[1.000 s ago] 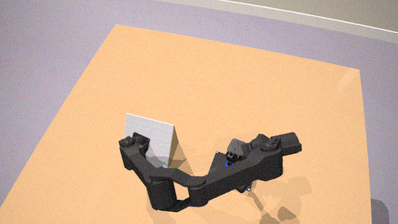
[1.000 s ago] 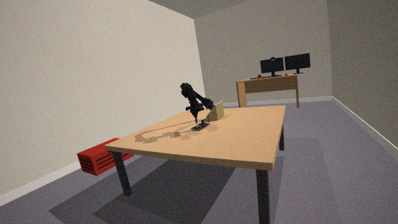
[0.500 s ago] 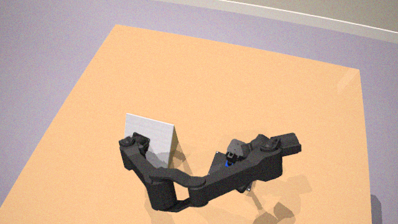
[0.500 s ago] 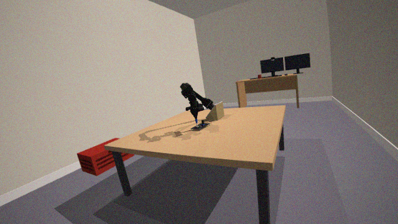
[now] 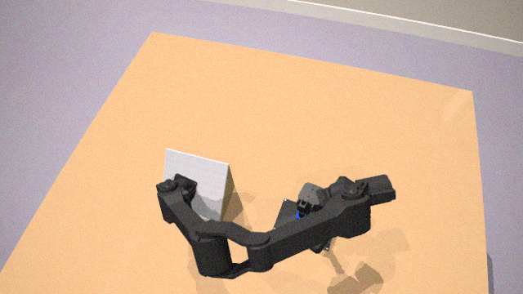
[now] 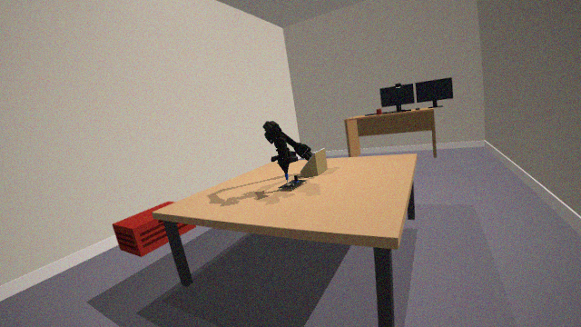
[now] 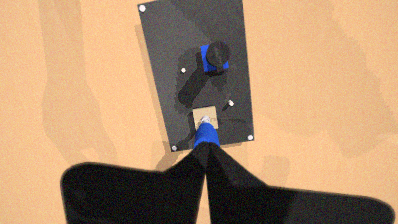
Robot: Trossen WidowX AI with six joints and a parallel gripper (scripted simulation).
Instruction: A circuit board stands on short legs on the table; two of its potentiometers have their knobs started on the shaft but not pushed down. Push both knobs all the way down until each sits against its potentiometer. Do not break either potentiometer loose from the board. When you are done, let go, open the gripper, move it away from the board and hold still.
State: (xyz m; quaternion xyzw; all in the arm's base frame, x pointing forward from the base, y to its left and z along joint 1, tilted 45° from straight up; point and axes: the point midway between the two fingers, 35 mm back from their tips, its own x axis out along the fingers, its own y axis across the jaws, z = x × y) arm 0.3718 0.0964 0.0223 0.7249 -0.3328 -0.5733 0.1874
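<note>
My gripper tip is now 10 mm above the blue knob. From my gripper tip the other things lie so: dark knob 60 mm behind, 20 mm to the left, 40 mm below.
</note>
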